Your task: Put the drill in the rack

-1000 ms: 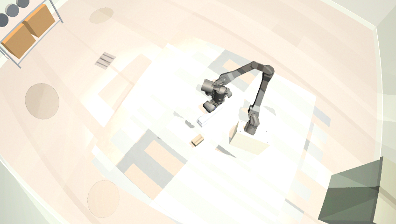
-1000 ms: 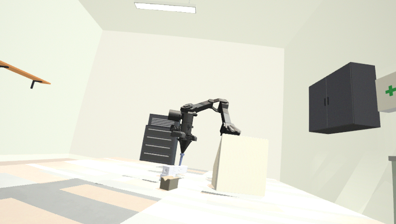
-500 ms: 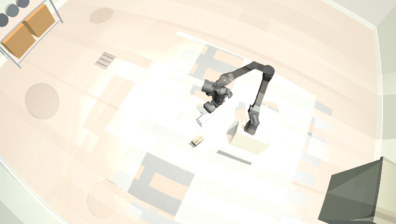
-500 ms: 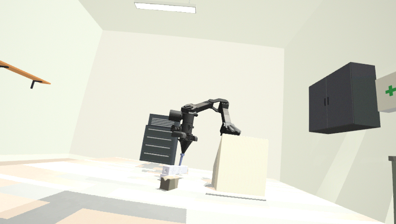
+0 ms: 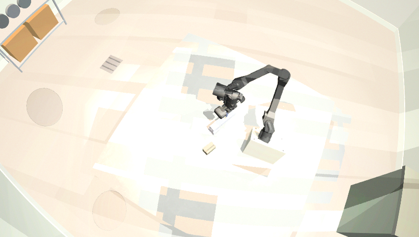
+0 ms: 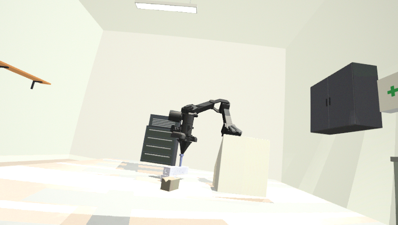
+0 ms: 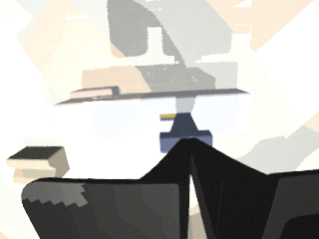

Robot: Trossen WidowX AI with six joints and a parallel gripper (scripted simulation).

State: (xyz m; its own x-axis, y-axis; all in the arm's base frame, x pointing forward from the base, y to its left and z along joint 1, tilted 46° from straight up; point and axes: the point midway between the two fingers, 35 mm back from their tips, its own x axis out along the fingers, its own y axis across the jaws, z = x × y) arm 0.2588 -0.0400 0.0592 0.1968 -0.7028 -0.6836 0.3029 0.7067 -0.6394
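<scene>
Right now the blue key is 3 cm below my gripper tip. From my gripper tip the other things lie so: drill 2 cm ahead, 5 cm to the left, 8 cm below; fixture 1 cm ahead, 3 cm to the left, 9 cm below.
</scene>
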